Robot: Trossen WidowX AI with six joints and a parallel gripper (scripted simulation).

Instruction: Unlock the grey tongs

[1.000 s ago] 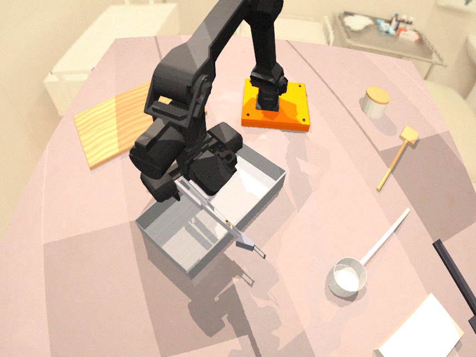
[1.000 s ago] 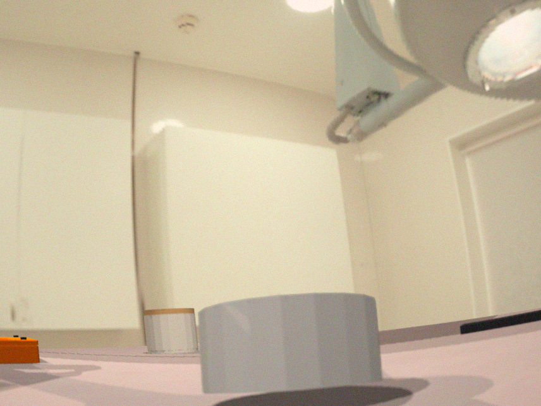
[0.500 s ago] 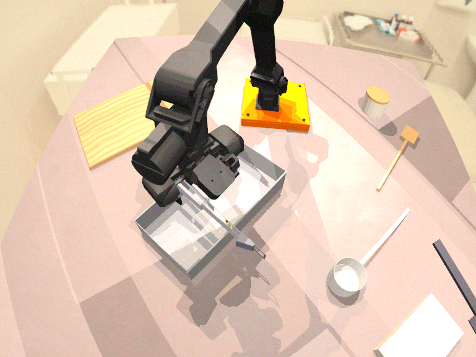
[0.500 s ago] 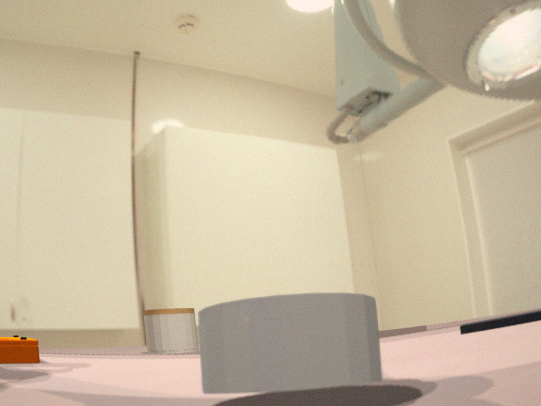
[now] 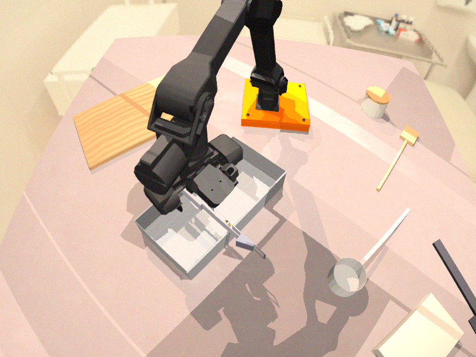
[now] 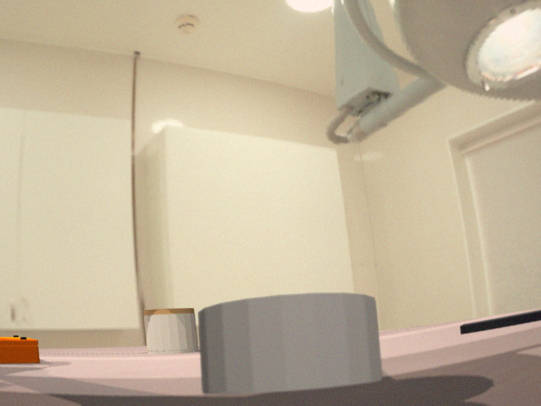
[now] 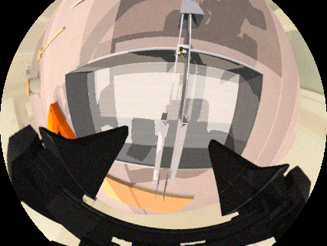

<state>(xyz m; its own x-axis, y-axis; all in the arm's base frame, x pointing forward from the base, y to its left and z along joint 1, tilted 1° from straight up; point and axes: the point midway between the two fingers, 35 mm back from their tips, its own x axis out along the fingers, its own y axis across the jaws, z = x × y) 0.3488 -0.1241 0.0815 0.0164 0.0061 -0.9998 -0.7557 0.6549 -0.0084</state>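
Right now my gripper tip is 2 cm past the grey roasting tin, 2 cm to the right of it and 4 cm above it. The rest, counted from my gripper tip: wooden board 29 cm behind, 25 cm to the right, 6 cm below; white sheet 27 cm ahead, 49 cm to the left, 6 cm below; yellow lock piece 5 cm ahead, 6 cm to the left.
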